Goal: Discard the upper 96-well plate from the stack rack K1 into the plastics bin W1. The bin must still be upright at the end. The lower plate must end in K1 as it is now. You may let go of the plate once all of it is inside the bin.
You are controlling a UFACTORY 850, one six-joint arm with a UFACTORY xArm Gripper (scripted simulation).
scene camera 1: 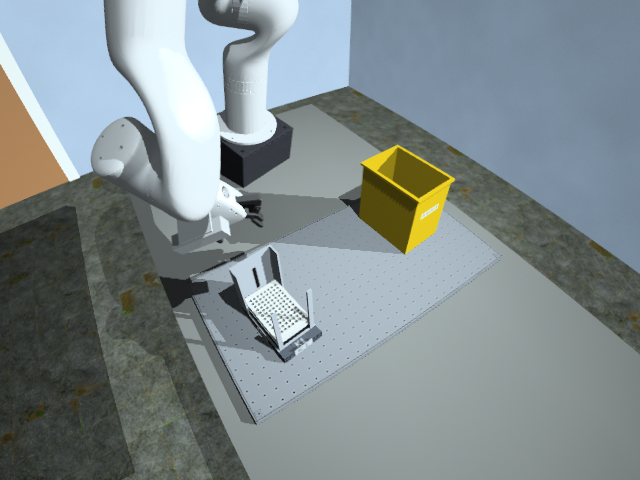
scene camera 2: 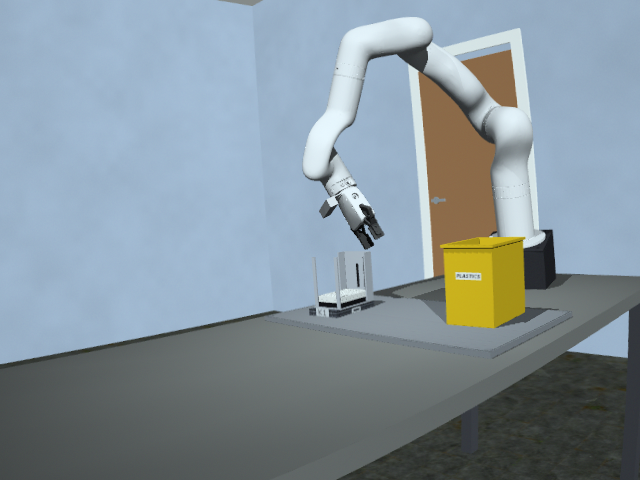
yellow plastics bin: scene camera 1; scene camera 2
same spot on yellow plastics bin: (scene camera 2: pixel 484 286) = (scene camera 1: pixel 437 211)
